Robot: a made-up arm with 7 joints.
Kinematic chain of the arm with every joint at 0, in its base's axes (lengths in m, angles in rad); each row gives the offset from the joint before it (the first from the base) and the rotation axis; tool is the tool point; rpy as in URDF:
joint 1: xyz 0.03 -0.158 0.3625 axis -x
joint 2: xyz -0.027 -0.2 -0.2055 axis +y
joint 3: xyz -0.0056 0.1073 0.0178 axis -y
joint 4: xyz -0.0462 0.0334 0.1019 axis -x
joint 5: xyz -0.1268 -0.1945 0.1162 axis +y
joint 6: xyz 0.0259 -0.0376 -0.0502 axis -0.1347 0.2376 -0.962
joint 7: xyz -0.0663 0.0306 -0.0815 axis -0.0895 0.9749 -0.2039
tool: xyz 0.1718 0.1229 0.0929 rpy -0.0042 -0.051 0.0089
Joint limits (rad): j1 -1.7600..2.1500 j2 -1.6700..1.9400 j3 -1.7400..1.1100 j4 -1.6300..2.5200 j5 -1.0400..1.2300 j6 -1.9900..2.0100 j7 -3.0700..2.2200
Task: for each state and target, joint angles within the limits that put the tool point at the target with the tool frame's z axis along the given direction. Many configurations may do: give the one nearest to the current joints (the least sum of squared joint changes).
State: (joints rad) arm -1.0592 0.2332 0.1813 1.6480 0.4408 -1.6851 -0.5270
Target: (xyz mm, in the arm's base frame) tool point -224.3 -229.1 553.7 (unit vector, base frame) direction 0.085 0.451 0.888
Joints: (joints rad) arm -0.7566 0.3127 0.0180 1.8113 -0.0537 -1.9900 -0.0989
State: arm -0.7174 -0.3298 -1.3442 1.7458 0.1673 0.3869 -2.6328
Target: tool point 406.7 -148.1 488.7 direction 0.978 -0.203 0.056
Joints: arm -0.8008 0.5393 -1.7400 2.3078 0.4149 0.0365 -2.5239
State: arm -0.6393 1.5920 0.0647 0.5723 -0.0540 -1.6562 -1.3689
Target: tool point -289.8 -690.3 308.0 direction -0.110 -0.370 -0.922
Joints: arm -0.1152 0.8409 0.6850 0.1877 0.5251 -1.6545 -2.3653
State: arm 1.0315 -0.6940 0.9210 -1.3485 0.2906 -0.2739 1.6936
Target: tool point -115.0 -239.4 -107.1 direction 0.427 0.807 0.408
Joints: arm 0.5523 -0.3737 0.6421 -1.6300 0.2365 -0.2007 1.9826
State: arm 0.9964 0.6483 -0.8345 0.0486 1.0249 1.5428 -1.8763
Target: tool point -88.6 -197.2 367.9 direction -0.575 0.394 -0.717
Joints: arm 1.3834 0.1726 -0.3718 0.4717 0.8155 1.4567 -2.1361
